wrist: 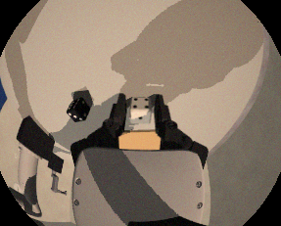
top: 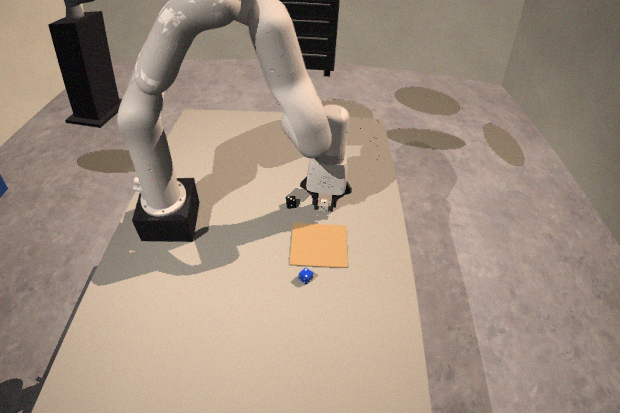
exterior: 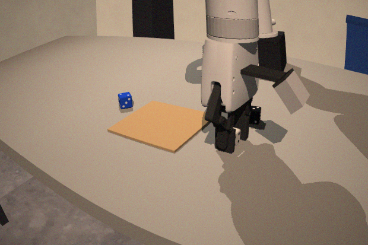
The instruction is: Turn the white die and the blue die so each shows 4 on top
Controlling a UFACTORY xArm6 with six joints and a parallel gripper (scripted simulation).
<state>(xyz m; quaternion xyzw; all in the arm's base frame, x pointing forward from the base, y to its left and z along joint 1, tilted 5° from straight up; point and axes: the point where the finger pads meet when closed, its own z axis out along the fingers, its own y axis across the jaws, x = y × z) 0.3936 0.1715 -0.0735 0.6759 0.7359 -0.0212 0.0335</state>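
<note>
Right now my hand is 1 cm above the white die. Also, from my hand: blue die (1 cm ahead, 25 cm to the right, 1 cm below); orange mat (1 cm ahead, 14 cm to the right, 2 cm below); black die (9 cm behind, 1 cm to the right, 1 cm below).
</note>
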